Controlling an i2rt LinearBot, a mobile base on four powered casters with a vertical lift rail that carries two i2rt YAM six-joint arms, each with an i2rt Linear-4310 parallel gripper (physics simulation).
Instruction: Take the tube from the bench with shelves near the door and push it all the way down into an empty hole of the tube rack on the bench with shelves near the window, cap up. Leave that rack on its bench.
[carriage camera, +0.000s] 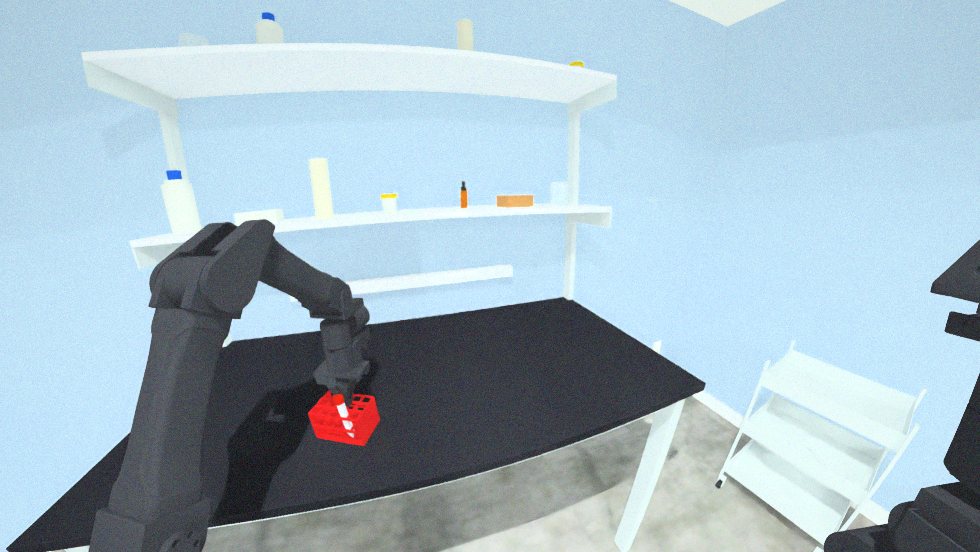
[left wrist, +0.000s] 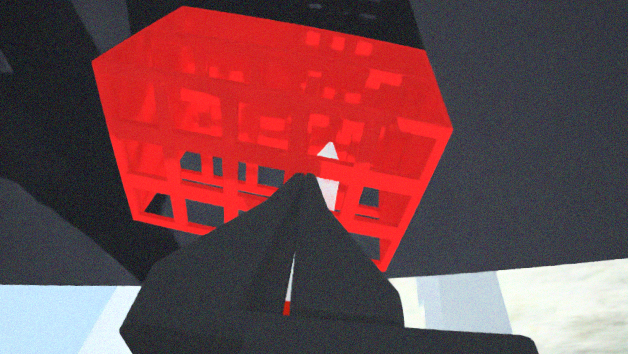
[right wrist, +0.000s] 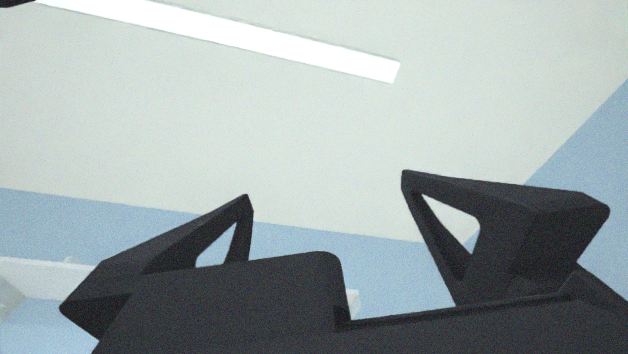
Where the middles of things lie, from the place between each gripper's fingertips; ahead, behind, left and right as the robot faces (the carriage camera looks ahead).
Scene:
My right hand is 67 cm to the right of the tube with red cap (left wrist: 329, 188), 48 cm above it and 33 cm short of it. The rest, counted from my right hand: red tube rack (carriage camera: 327, 423) 70 cm to the left, 50 cm below, 36 cm ahead.
My left hand is 3 cm past the tube with red cap and 1 cm above it. Round my left hand: red tube rack (2 cm to the left, 4 cm below).

